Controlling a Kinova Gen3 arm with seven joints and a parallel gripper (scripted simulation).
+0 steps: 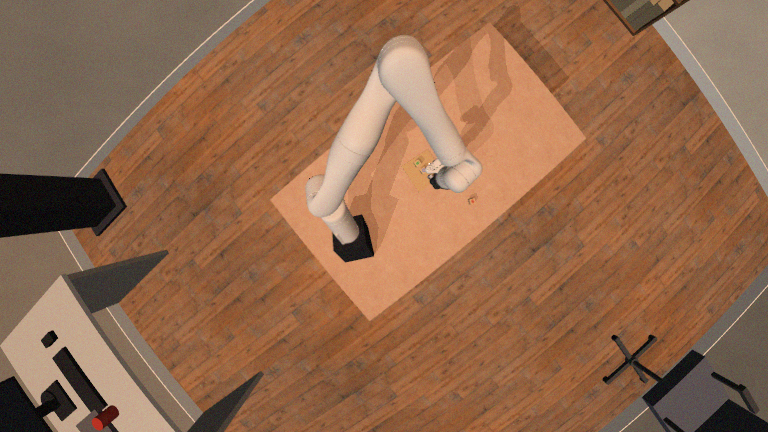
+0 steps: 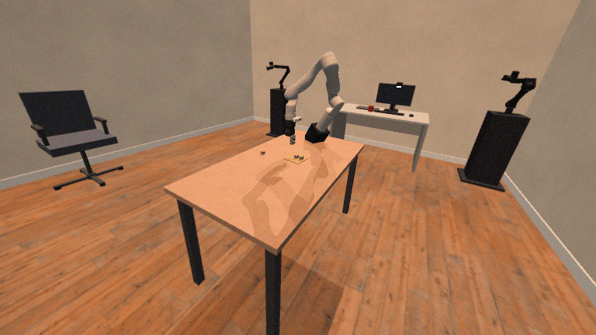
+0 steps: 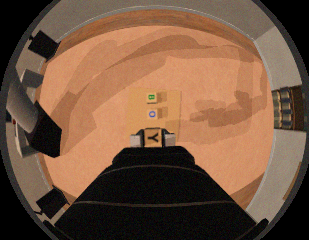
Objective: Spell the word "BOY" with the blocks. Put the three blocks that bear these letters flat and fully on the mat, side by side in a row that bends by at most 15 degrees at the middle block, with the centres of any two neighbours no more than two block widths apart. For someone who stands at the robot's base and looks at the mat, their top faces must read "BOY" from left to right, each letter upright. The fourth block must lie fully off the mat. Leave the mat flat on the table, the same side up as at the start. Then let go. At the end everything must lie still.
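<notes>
Right now my hand is 120 mm above the mat and 40 mm to the right of it.
</notes>
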